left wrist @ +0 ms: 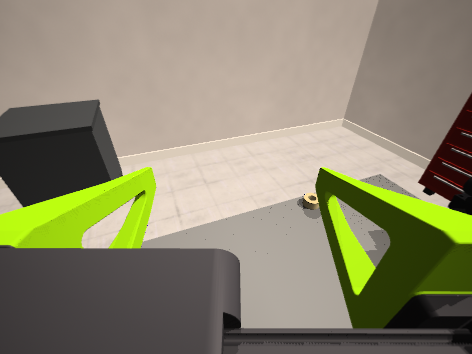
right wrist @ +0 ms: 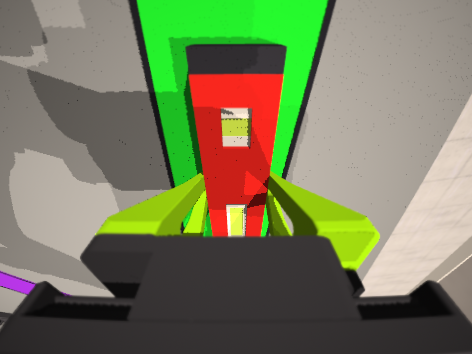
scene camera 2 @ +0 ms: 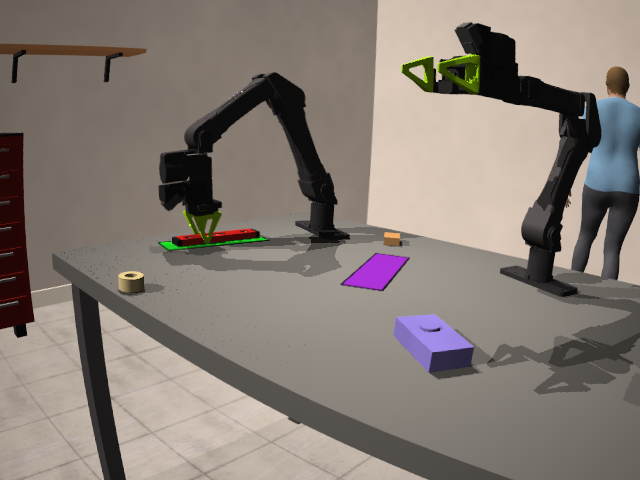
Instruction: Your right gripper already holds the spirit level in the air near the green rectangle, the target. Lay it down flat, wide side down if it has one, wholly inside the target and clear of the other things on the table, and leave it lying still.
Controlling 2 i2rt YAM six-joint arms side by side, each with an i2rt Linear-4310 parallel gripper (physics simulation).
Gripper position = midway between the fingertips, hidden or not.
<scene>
In view: my left gripper (scene camera 2: 419, 67), my right gripper (scene camera 2: 203, 241), a red spirit level (scene camera 2: 244, 233) and a violet block (scene camera 2: 437, 347).
The red spirit level also shows in the right wrist view (right wrist: 236, 89). My left gripper also shows in the left wrist view (left wrist: 235, 176). My right gripper shows as well in the right wrist view (right wrist: 236, 177). The left wrist view misses the violet block, which is hidden by my left gripper. The right wrist view does not show the violet block: it is out of frame.
</scene>
